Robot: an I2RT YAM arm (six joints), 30 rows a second.
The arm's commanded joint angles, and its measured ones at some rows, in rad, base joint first. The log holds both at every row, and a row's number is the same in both.
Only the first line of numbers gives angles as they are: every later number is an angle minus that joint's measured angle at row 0.
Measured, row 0:
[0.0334 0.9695 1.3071 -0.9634 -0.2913 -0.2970]
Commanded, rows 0 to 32:
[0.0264 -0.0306 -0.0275 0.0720 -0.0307 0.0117]
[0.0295 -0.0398 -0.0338 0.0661 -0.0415 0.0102]
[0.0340 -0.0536 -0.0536 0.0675 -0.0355 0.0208]
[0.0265 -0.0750 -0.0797 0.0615 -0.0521 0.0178]
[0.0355 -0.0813 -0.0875 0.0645 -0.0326 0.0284]
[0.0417 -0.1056 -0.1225 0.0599 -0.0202 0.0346]
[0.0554 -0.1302 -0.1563 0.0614 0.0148 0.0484]
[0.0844 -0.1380 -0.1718 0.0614 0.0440 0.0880]
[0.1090 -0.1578 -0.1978 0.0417 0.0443 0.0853]
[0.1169 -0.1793 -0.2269 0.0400 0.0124 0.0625]
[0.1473 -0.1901 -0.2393 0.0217 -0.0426 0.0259]
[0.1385 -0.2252 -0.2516 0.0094 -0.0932 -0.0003]
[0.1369 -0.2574 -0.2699 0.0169 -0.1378 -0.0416]
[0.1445 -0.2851 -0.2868 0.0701 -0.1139 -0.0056]
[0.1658 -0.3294 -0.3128 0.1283 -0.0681 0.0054]
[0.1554 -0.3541 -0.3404 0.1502 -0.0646 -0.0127]
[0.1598 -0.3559 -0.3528 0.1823 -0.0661 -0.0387]
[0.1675 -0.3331 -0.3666 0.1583 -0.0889 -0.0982]
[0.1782 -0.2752 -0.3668 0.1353 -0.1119 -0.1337]
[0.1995 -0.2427 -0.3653 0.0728 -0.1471 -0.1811]
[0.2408 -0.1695 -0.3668 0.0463 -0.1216 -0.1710]
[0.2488 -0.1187 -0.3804 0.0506 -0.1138 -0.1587]
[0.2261 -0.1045 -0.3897 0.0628 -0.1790 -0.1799]
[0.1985 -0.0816 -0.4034 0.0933 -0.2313 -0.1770]
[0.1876 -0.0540 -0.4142 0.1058 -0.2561 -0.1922]
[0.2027 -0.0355 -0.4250 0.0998 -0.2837 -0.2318]
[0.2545 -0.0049 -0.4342 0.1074 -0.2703 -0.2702]
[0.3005 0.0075 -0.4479 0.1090 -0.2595 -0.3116]
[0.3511 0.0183 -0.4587 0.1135 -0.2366 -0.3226]
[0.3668 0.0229 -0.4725 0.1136 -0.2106 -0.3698]
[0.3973 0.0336 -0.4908 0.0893 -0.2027 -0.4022]
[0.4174 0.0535 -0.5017 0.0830 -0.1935 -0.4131]
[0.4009 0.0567 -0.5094 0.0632 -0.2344 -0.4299]
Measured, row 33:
[0.3818 0.0565 -0.4890 0.0957 -0.1930 -0.3155]
